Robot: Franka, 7 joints.
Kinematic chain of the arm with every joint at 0, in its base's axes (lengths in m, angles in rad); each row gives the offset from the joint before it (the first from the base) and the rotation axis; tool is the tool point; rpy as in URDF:
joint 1: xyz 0 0 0.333 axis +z
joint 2: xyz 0 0 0 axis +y
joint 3: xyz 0 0 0.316 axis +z
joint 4: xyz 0.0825 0 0 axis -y
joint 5: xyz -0.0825 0 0.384 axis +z
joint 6: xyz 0 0 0 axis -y
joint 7: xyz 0.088 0 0 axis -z
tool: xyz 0 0 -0.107 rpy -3.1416 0 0
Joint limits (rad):
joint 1: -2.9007..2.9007
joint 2: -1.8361..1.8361
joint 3: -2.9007..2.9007
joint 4: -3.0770..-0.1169
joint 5: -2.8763..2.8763
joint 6: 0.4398..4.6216
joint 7: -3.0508..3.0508
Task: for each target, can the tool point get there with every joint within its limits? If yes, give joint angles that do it. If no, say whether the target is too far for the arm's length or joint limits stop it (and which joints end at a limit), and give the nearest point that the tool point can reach.
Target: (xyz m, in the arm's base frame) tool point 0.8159 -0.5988 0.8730
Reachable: no: too far | nearest point 0.6102 -0.4478 0.7369 | short by 0.289 m
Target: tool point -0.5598 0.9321 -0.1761
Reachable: no: too far | nearest point -0.4000 0.6661 -0.0308 | short by 0.343 m
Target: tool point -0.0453 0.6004 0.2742
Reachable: yes | joints -0.9605 -0.5971 2.3974 -1.7647 -2.2136 3.3512 -0.4542
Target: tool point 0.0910 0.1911 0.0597
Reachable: yes | joints 2.4610 1.5563 -1.0447 -2.6628 -1.5726 4.2919 0.7525
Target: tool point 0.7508 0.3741 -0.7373
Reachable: no: too far | nearest point 0.5018 0.2500 -0.2827 | short by 0.533 m
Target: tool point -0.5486 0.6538 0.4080
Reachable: yes | joints 2.1650 1.3140 0.5575 -0.3535 0.0313 2.5871 1.3102
